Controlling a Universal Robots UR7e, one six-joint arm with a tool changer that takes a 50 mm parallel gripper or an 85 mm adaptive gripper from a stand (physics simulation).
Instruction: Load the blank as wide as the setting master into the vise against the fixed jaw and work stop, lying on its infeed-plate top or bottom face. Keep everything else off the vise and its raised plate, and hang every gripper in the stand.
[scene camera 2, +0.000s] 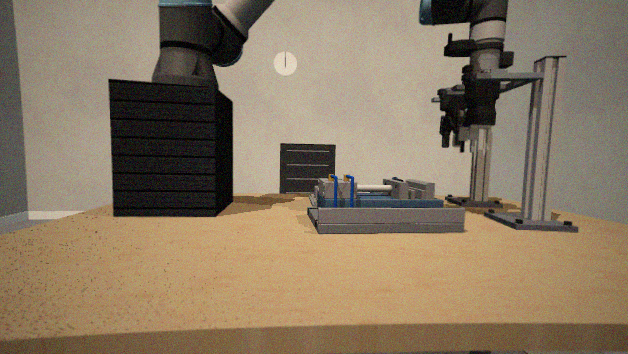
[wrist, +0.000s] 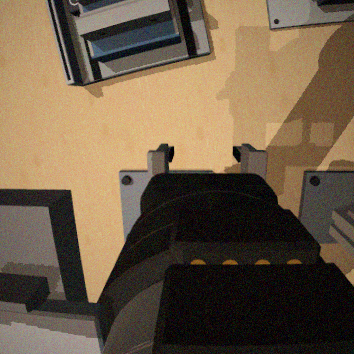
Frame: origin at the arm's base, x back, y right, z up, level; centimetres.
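Seen in the pictures: arm's base, origin of its link: (scene camera 2: 186, 90).
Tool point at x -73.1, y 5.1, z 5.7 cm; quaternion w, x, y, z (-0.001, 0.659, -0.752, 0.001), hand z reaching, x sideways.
Note:
Offsets run from my tool point to a thing's top centre. "spot": to the spot under its first point.
The grey and blue vise {dx +27.0, dy +7.4, dz -26.1 cm} (scene camera 2: 400, 202) (wrist: 135, 40) sits on its raised plate (scene camera 2: 390, 220) (wrist: 200, 47), with a light rod and two blue bent rods on it in scene camera 2. No blank can be made out between its jaws. My gripper (wrist: 204, 152) is open and empty in the wrist view, its two fingers wide apart above a stand foot. In scene camera 2 it is at the arm's end by the stand (scene camera 2: 542, 140), high right of the vise; its fingertips are hard to make out. Another dark gripper hangs beside it. The setting master cannot be identified.
A second stand post {spot: dx -13.3, dy -19.4, dz -23.3 cm} (scene camera 2: 480, 165) is behind. Stand feet (wrist: 134, 200) (wrist: 312, 215) lie below the gripper. A dark-rimmed tray {spot: dx +3.9, dy +3.5, dz -2.2 cm} (wrist: 62, 240) is lower left, and a grey plate {spot: dx +16.1, dy -15.2, dz -35.2 cm} (wrist: 295, 17) is top right. The black robot pedestal (scene camera 2: 165, 150) is left of the vise.

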